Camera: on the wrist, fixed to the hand. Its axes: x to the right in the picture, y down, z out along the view.
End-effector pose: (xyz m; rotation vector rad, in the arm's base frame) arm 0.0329 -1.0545 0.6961 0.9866 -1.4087 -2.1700
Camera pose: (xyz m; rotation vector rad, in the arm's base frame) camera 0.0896 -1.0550 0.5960 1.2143 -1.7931 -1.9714
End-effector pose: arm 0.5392 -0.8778 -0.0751 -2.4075 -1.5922 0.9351
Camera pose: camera 0.5002 -0.8230 0.0182 -2.1071 -1.3566 1.0356
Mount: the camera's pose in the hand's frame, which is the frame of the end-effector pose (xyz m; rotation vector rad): -0.0031 -0.0935 -0.0669 0.3486 0.0473 -0.0705
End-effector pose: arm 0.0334 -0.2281 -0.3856 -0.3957 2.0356 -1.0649
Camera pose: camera -0.0232 -0.2454 -0.2870 -0.2639 1.8390 -1.4538
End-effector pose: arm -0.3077 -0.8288 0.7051 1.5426 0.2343 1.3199
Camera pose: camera -0.3212 -0.7524 0.6202 1.7747 0.5683 1.3091
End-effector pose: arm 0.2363 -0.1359 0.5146 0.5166 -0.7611 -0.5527
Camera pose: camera 0.2592 -0.1876 0.4145 0.8788 -0.8005 -0.4727
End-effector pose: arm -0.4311 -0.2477 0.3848 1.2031 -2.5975 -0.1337
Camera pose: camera -0.3415 -0.3040 0.4298 1.3903 -2.6087 0.3438
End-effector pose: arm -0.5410 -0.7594 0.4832 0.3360 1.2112 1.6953
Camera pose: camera -0.5339 -0.7981 0.3751 0.4595 1.5385 1.4362
